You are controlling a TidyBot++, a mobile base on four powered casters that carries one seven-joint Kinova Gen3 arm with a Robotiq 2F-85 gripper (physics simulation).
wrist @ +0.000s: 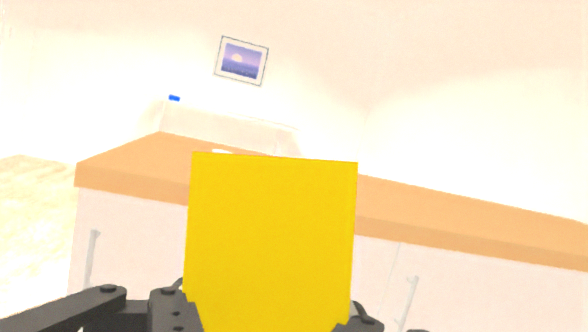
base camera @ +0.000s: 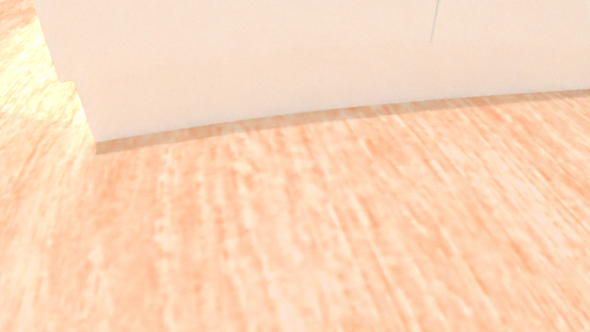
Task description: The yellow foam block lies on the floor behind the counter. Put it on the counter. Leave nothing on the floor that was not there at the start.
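Places are measured from the arm's base along level axes (x ahead, y left, z up), in metres.
Where they show: gripper, fingertip midpoint: (wrist: 269, 298).
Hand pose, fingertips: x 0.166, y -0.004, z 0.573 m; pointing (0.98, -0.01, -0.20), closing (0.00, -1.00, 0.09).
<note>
Each offset is from my fingertips to the top centre of the thing. Level surfaces: height alone.
The yellow foam block @[0.077 m up, 0.016 m back, 0.004 m left] (wrist: 270, 235) fills the lower middle of the wrist view, upright between the dark fingers. My gripper (wrist: 269, 298) is shut on it. The counter (wrist: 475, 205) (base camera: 250, 60) has an orange-brown top and pale cabinet fronts. In the wrist view it stands beyond the block, which hides part of its near edge and top. The block's lower end is out of view. In the base camera view the counter's pale side rises from the floor, and neither block nor gripper shows.
A small white object @[0.036 m down, 0.674 m ahead, 0.176 m left] (wrist: 221, 150) lies on the counter top, partly hidden by the block. Handles (wrist: 90, 257) (wrist: 409, 302) stick out from the cabinet fronts. Behind stands a pale piece of furniture (wrist: 215, 122) with a blue object (wrist: 174, 98) on it. The wooden floor @[0.970 m down] (base camera: 300, 225) extends before the counter.
</note>
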